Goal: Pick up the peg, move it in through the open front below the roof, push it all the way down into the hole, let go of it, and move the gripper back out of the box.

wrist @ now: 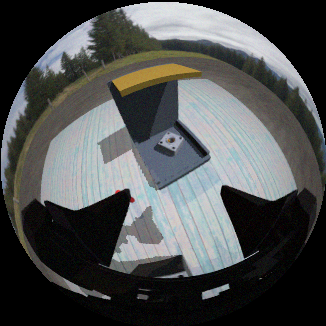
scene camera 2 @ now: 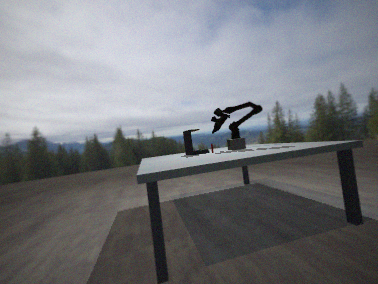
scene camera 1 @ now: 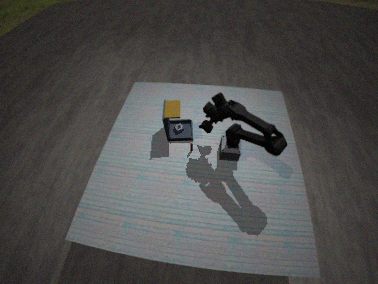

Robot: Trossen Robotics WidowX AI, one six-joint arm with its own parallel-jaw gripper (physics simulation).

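Places are measured from the arm's base along level axes (x ahead, y left, z up), in millimetres.
Pixels of known places: gripper, fingertip midpoint: (wrist: 176,192) (scene camera 2: 212,133) (scene camera 1: 202,121); arm's base at its link origin: (wrist: 167,296) (scene camera 2: 236,138) (scene camera 1: 232,143).
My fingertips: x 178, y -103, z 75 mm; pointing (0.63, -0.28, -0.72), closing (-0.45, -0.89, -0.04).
Ahead of a thing's pixels: the offset from my fingertips to its top centre. "spot": to the spot under its first point.
The red peg @(dx +66, dy +89, dz -93 mm) (scene camera 1: 191,146) (scene camera 2: 212,148) stands upright on the table beside the box. In the wrist view small red bits of the peg (wrist: 132,200) show at the left fingertip, which hides the rest. The dark box @(dx +145, dy -63, dz +51 mm) (scene camera 1: 186,136) (scene camera 2: 188,142) (wrist: 145,115) has a tall wall, a low-rimmed floor and a yellow roof @(spot: dx +176, dy -62, dz +51 mm) (scene camera 1: 172,108) (wrist: 157,77). A light square block @(dx +153, dy -72, dz -132 mm) (scene camera 1: 178,128) (wrist: 164,147) with the hole sits on its floor. My gripper (scene camera 1: 204,127) (scene camera 2: 215,131) (wrist: 176,192) is open and empty, raised above the table, outside the box, on the arm's side.
The arm's base (scene camera 1: 229,150) (scene camera 2: 236,144) stands on the table (scene camera 1: 165,215) (scene camera 2: 250,159) (wrist: 265,165), to the right of the box and peg in both scene views. Shadows of the arm and box fall on the table top.
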